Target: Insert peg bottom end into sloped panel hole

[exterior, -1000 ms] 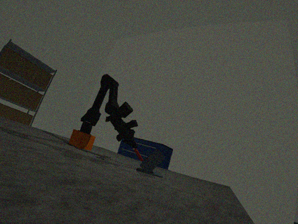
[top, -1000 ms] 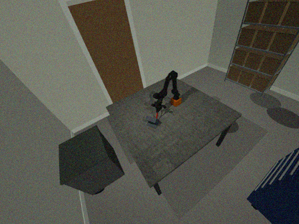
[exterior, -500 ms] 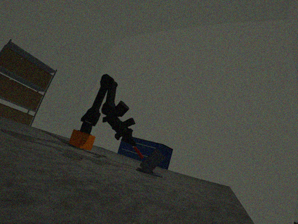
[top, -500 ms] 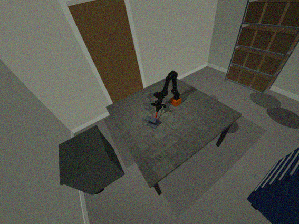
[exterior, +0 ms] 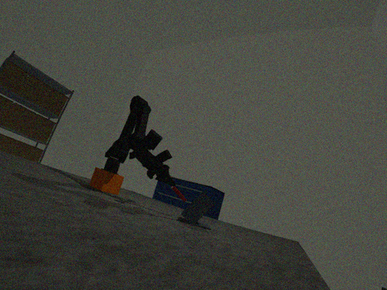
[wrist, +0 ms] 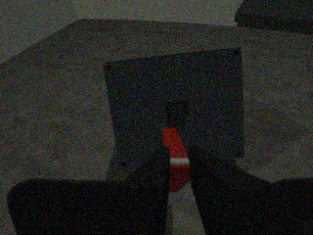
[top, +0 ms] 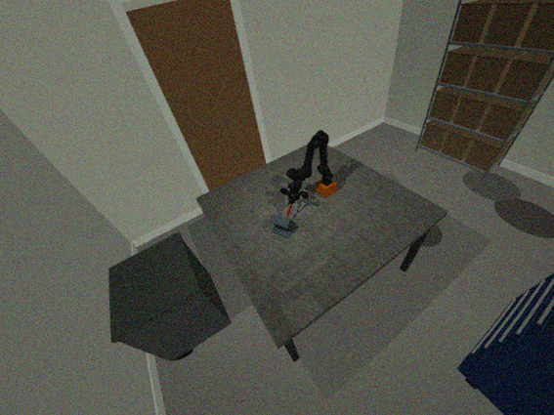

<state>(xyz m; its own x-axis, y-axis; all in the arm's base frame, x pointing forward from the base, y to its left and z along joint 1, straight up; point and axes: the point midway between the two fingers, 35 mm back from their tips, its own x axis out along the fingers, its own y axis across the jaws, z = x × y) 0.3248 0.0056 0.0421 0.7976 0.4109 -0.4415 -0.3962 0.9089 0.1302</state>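
My gripper tip is now 10 cm short of the sloped panel, 4 cm to the right of it and 6 cm above it. Round my gripper tip: red peg: 2 cm below.
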